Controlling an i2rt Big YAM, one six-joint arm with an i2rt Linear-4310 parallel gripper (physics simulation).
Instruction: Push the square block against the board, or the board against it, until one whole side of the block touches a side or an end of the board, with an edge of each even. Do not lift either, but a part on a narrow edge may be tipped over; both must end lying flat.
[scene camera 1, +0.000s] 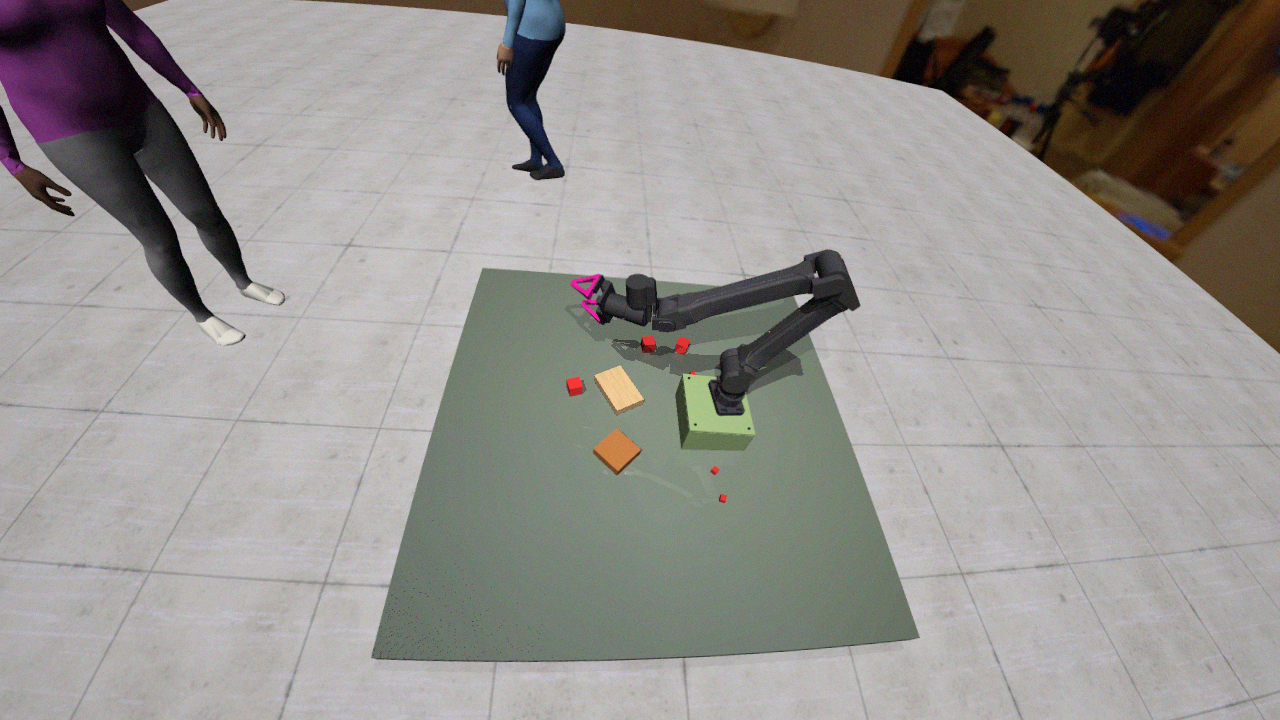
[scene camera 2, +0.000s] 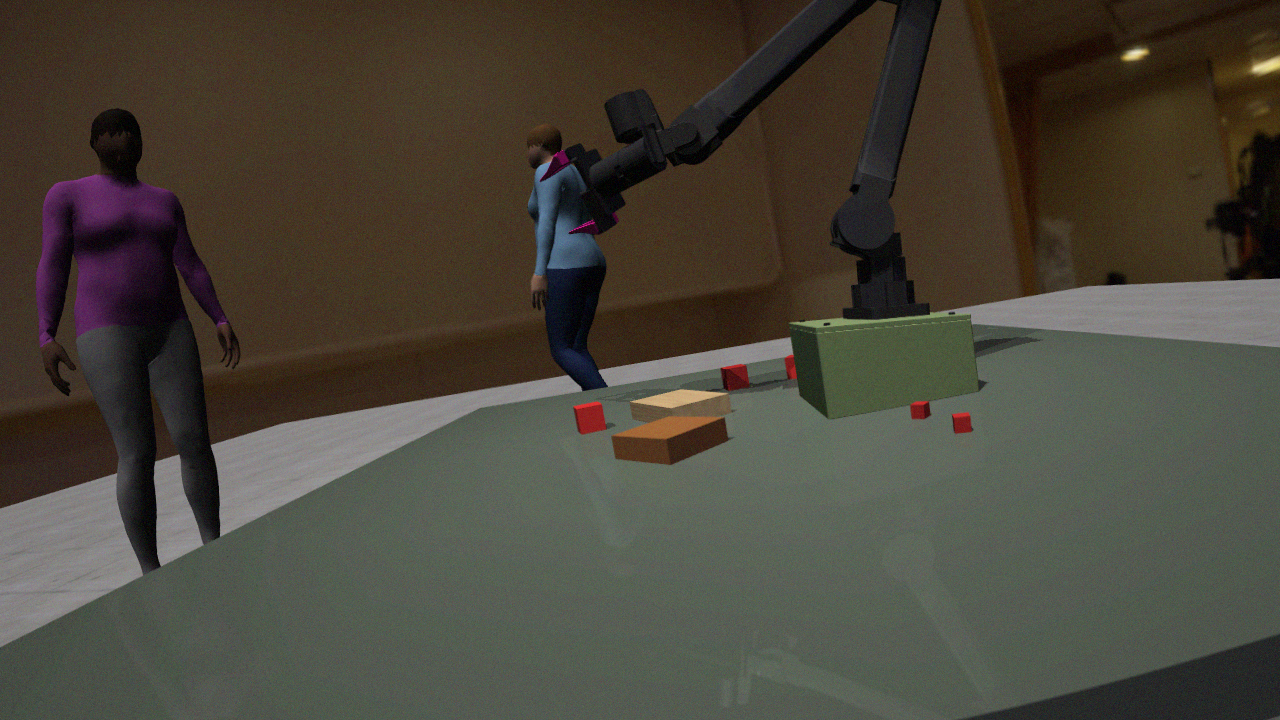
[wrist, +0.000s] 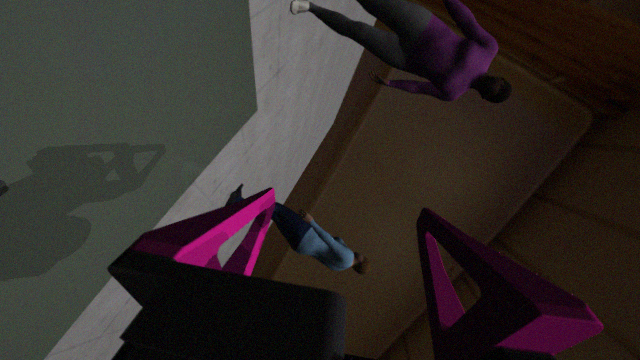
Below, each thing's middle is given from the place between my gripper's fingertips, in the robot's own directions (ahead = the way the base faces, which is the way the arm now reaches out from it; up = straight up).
My hand is 100 mm past the orange square block (scene camera 2: 669, 440), 280 mm to the right of it and 350 mm above it. Round my hand: pale wooden board (scene camera 2: 686, 403): 140 mm behind, 70 mm to the left, 350 mm below.
